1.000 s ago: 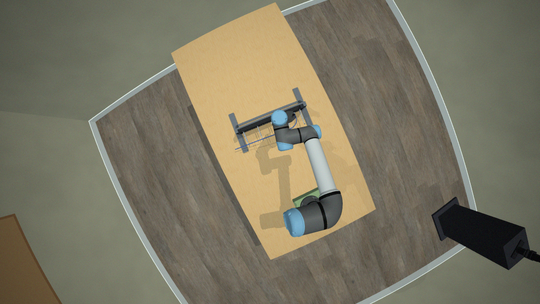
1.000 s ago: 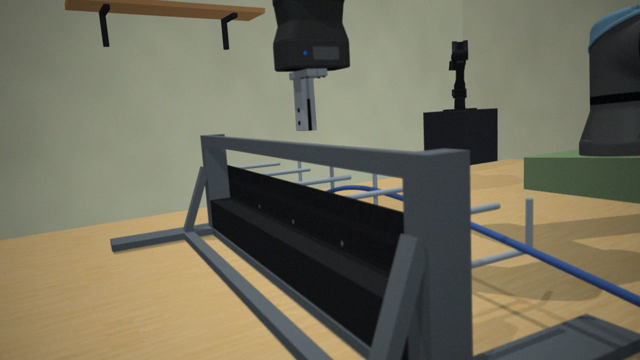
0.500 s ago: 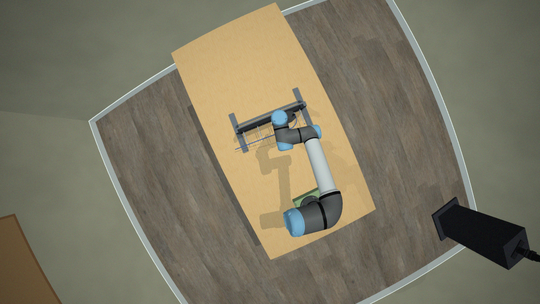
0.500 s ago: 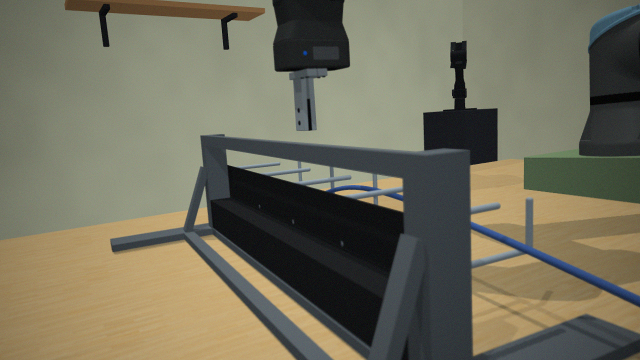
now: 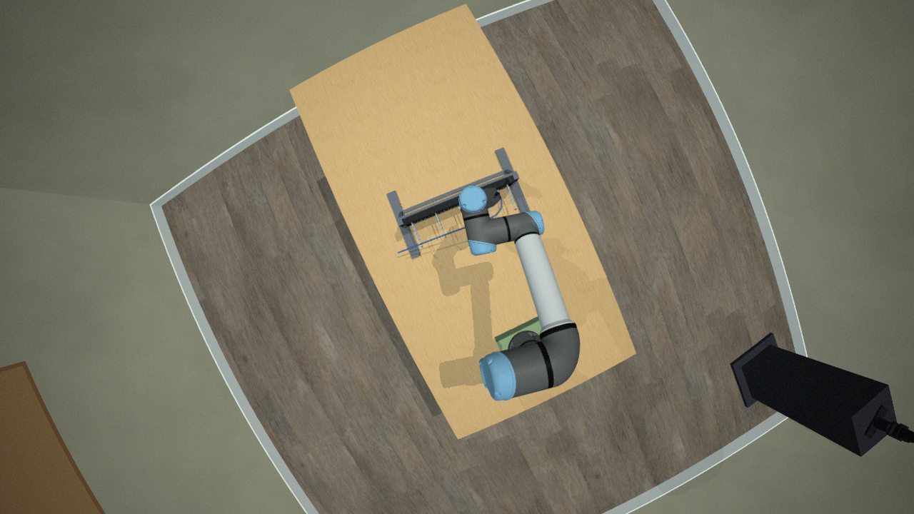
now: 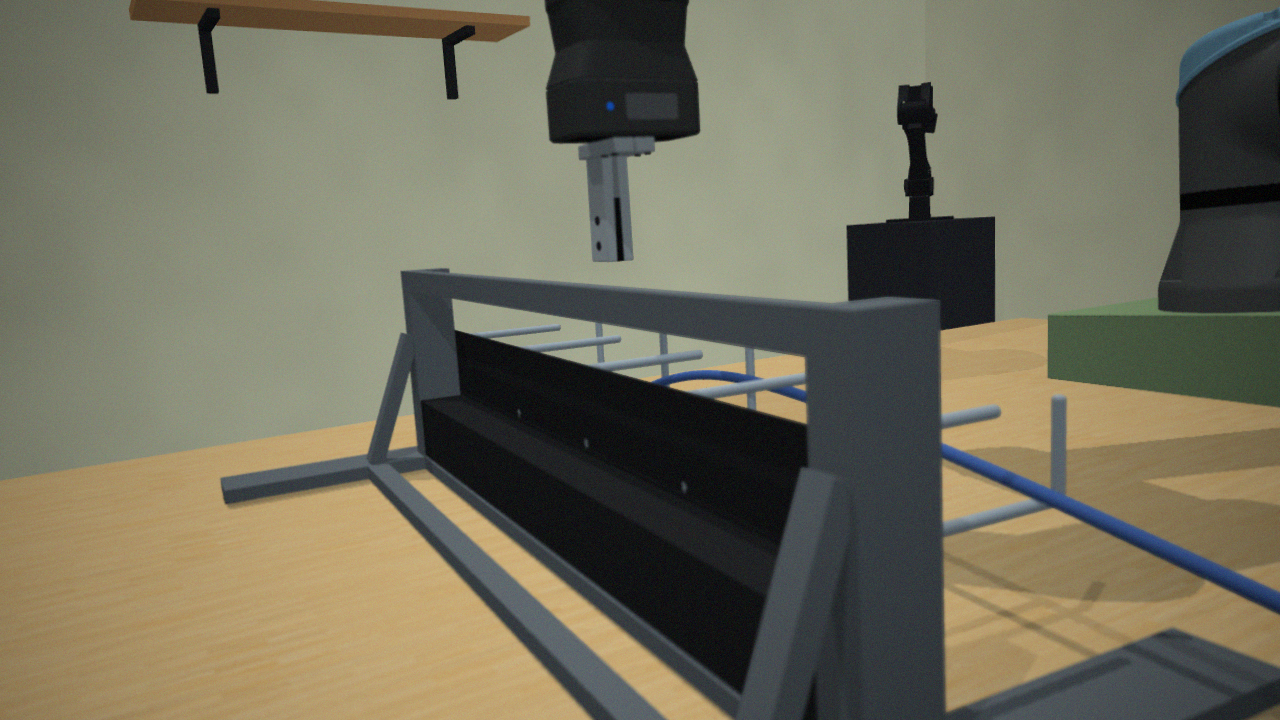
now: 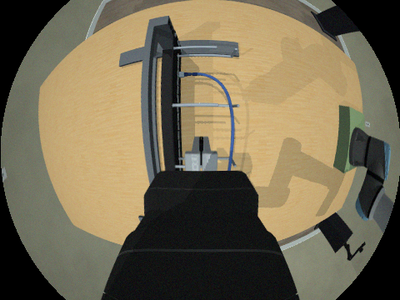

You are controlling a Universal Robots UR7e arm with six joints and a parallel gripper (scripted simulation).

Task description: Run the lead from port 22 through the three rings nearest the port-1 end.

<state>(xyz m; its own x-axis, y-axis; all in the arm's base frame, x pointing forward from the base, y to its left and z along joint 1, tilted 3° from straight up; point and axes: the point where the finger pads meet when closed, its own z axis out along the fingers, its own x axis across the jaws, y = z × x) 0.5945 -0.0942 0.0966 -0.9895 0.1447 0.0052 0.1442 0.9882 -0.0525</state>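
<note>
My gripper is now 70 mm short of the grey rack, 40 mm to the right of it and 100 mm above it.
</note>
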